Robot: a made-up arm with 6 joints. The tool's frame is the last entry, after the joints. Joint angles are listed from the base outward. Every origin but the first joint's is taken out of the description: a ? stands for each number. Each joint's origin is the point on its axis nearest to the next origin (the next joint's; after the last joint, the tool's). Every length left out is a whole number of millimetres.
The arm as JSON. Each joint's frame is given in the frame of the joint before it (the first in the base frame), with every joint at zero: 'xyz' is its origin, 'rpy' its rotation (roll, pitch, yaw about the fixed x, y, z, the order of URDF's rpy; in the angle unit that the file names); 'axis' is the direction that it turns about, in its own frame. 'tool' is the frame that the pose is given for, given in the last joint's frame.
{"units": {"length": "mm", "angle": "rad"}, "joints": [
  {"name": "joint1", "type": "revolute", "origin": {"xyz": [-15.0, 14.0, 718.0], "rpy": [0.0, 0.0, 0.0]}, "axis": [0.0, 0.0, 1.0]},
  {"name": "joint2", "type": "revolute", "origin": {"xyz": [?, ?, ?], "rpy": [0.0, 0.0, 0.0]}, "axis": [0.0, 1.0, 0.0]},
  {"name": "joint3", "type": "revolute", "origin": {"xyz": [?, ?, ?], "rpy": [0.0, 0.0, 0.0]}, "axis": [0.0, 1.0, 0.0]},
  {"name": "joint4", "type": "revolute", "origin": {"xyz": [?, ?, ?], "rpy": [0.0, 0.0, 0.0]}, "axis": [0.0, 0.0, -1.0]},
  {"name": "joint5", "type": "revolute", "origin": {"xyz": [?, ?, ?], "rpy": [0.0, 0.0, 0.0]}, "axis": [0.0, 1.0, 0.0]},
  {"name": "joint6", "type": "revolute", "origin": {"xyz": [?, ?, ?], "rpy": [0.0, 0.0, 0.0]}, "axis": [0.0, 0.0, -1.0]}
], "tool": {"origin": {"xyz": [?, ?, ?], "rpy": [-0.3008, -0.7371, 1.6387]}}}
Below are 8 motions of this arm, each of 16 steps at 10 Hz.
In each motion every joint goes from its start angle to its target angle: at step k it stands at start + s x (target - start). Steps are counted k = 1, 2, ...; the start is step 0. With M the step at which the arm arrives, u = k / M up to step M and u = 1 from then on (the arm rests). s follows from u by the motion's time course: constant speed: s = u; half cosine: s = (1 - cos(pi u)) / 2; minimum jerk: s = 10 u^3 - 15 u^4 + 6 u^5.
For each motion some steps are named. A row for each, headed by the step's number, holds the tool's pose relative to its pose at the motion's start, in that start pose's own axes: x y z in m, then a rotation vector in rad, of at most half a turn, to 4 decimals.
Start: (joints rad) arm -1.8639 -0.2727 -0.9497 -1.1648 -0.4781 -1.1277
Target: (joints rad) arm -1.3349 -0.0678 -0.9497 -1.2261 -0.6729 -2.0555
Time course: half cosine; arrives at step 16
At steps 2, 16:
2: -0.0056 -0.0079 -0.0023 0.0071 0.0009 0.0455
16: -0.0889 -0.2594 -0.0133 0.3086 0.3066 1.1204

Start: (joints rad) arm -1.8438 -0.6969 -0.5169 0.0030 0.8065 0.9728
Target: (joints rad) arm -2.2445 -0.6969 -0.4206 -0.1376 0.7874 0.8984
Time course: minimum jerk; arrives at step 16
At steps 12, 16:
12: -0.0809 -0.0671 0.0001 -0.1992 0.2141 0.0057
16: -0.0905 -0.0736 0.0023 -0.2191 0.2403 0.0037

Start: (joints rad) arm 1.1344 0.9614 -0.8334 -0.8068 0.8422 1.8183
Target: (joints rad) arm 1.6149 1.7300 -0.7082 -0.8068 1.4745 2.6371
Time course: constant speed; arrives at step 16
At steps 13, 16:
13: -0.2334 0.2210 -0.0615 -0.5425 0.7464 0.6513
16: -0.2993 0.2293 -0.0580 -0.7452 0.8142 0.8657

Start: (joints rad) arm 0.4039 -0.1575 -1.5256 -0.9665 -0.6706 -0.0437
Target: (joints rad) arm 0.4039 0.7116 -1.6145 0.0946 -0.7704 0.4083
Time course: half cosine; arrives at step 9
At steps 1, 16:
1: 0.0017 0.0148 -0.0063 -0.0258 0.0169 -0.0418
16: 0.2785 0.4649 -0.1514 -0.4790 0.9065 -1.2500

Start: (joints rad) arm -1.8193 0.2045 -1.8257 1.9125 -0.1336 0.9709
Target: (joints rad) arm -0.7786 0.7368 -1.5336 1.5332 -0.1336 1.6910
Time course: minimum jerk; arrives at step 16
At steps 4, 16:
4: -0.0753 -0.0306 0.0328 -0.0464 0.1153 0.0501
16: -0.3724 -0.4496 0.6143 -0.2313 0.8743 0.7536

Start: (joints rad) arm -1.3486 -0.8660 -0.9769 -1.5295 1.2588 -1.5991
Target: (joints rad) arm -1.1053 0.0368 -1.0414 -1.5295 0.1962 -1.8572
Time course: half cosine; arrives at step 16
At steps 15, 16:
15: -0.1419 -0.4389 0.2025 0.2960 1.0153 1.2180
16: -0.1408 -0.4436 0.2035 0.2957 1.0255 1.2292

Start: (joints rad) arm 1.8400 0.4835 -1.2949 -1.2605 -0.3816 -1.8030
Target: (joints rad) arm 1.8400 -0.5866 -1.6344 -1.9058 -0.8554 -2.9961
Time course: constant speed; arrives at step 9
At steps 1, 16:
1: 0.0160 0.0345 0.0837 0.2748 0.0179 0.1090
16: 0.2431 -0.1153 0.6686 2.3202 -0.8398 0.8616

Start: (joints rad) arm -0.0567 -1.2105 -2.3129 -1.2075 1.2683 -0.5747
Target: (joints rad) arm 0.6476 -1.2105 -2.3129 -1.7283 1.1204 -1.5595
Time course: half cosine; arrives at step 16
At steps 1, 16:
1: -0.0030 0.0022 -0.0013 0.0057 -0.0030 0.0053
16: -0.2137 0.2139 -0.2450 0.5650 -0.3576 0.6365

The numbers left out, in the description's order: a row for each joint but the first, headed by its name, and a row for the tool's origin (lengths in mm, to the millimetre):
joint2: 7.0 40.0 0.0
joint3: 72.0 0.0 412.0
joint4: 68.0 0.0 -387.0
joint5: 26.0 23.0 0.0
joint6: 58.0 0.0 -87.0
tool: -29.0 -5.0 0.0

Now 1 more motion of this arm.
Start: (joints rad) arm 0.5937 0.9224 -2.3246 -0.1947 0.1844 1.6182
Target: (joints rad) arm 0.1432 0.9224 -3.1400 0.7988 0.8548 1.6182
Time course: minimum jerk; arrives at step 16
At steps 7, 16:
7: 0.1135 -0.1807 -0.0658 -0.3162 0.0243 -0.2768
16: 0.3230 -0.4077 -0.0136 -0.3593 -0.0714 -0.7762

